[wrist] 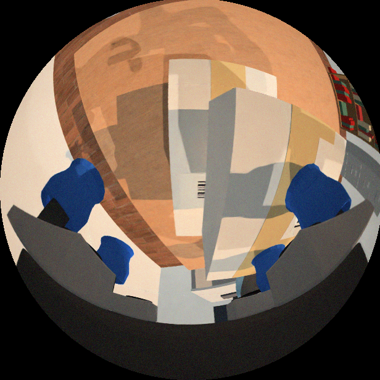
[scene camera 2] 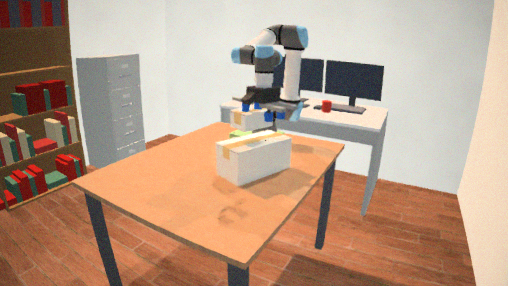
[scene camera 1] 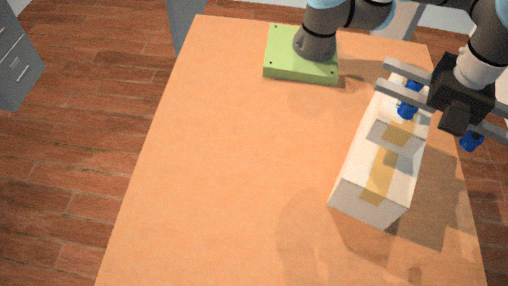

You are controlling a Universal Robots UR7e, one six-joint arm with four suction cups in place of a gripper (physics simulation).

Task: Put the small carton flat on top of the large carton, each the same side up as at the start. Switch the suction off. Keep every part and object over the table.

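Where they show: hand at its tool point: (scene camera 2: 262,115) (scene camera 1: 437,118); arm's base at its link origin: (scene camera 1: 313,47).
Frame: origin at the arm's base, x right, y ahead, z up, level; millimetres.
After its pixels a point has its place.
The gripper (scene camera 1: 442,113) @(z 235, x -270, y 441 mm) (scene camera 2: 263,111) @(z 235, x -270, y 441 mm) (wrist: 195,225) is shut on the small carton (scene camera 1: 395,135) @(z 224, x -181, y 501 mm) (scene camera 2: 254,119) @(z 221, x -246, y 467 mm) (wrist: 255,145): two blue cups sit on its top, and the other two hang free beside it. The small carton is white with a tan tape strip, looks level, and has its taped face up. The large carton (scene camera 1: 367,165) @(z 115, x -161, y 512 mm) (scene camera 2: 262,160) @(z 48, x -290, y 466 mm) (wrist: 190,85) lies flat on the table, tape up. The small carton hangs over its far end in scene camera 1, with a gap below it in scene camera 2. It hides part of the large carton's top.
The green base plate (scene camera 1: 280,55) @(z 7, x 103, y 83 mm) (scene camera 2: 240,134) @(z 7, x 84, y 126 mm) carries the arm at the back of the table (scene camera 1: 215,150) @(z -34, x 211, y 470 mm) (scene camera 2: 175,175) @(z -34, x 26, y 684 mm). The large carton stands near the table's right edge in scene camera 1. A desk (scene camera 2: 350,120) with monitors and a red cup (scene camera 2: 326,106) stands behind.
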